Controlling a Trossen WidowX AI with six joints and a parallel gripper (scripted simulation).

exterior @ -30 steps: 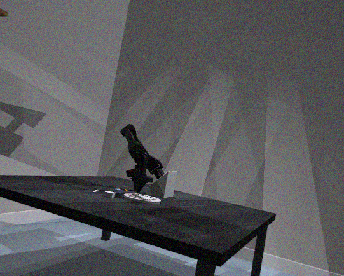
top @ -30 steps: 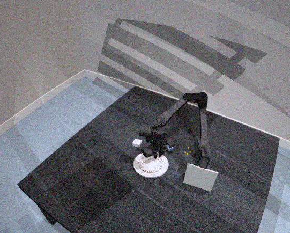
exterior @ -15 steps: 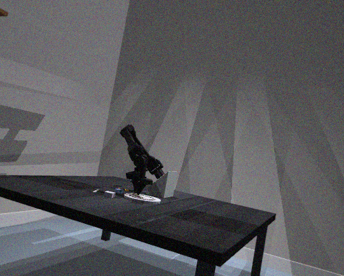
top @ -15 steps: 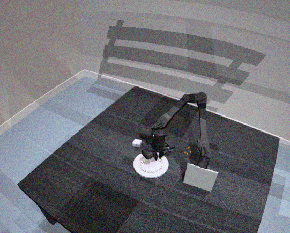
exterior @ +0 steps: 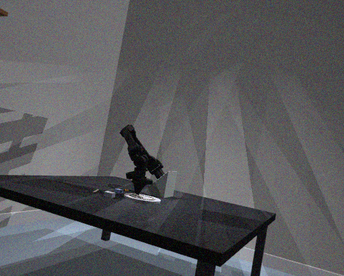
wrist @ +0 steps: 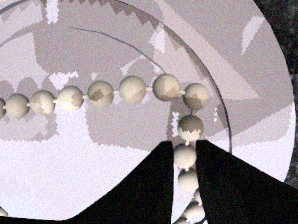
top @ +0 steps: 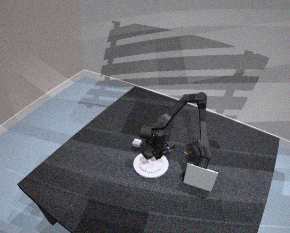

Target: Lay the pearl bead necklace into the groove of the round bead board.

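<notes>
Now: gripper tip 1 cm short of the round white bead board, 5 cm to the right of it and 1 cm above it. From my gripper tip the other things lie so: small white block (18 cm ahead, 5 cm to the right); small blue cube (1 cm behind, 13 cm to the right, 1 cm below); thin white stick (13 cm ahead, 18 cm to the right, 1 cm below).
</notes>
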